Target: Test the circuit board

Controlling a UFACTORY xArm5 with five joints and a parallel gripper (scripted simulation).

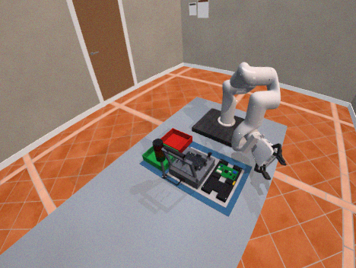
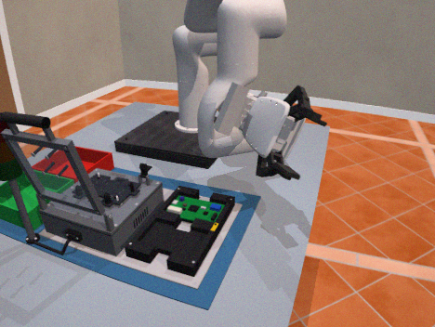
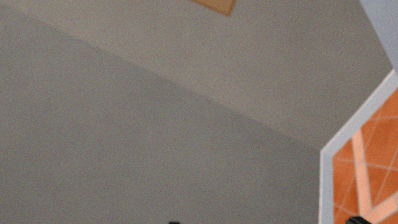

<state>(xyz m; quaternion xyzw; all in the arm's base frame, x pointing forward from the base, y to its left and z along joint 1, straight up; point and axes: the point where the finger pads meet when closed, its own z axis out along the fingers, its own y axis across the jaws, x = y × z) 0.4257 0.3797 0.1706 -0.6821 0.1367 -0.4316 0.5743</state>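
The green circuit board lies 30 mm behind my hand, 200 mm to the right of it and 180 mm below it. Also, from my hand: green bin: 80 mm ahead, 570 mm to the right, 190 mm below; then black catch: 30 mm behind, 310 mm to the right, 120 mm below; then clear lid: 160 mm ahead, 370 mm to the right, 20 mm below.
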